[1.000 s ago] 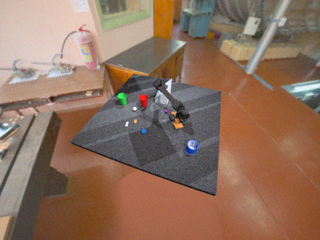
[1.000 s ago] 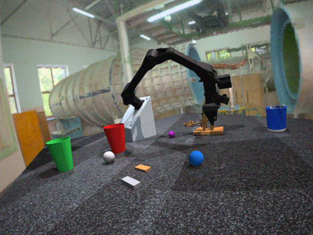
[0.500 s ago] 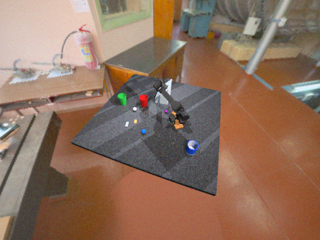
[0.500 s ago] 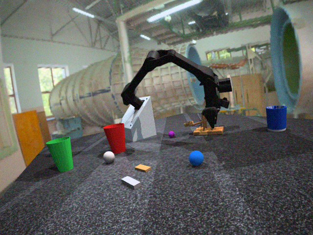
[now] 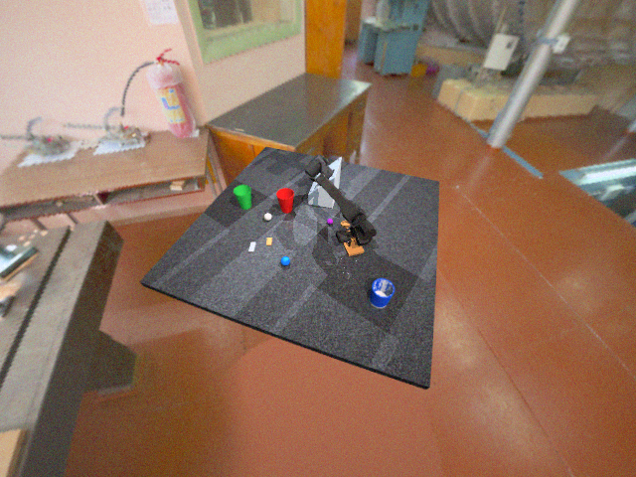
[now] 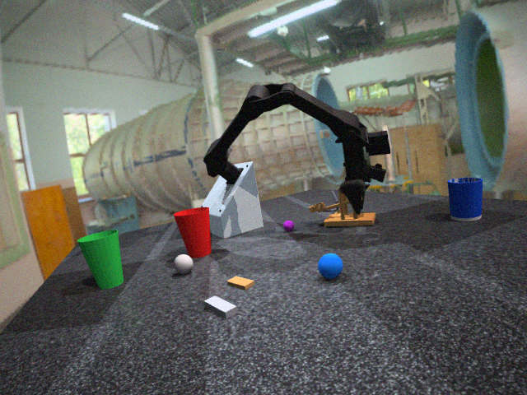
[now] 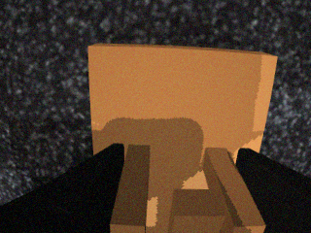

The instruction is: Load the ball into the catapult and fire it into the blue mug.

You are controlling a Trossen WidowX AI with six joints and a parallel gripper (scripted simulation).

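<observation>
The purple ball is 150 mm to the right of my gripper tip, 150 mm behind it and 20 mm below it. Round my gripper tip: blue ball: 300 mm to the right, 180 mm ahead, 10 mm below; then blue mug: 250 mm ahead, 150 mm to the left; then catapult: 70 mm behind, 30 mm to the right, 20 mm above.
</observation>
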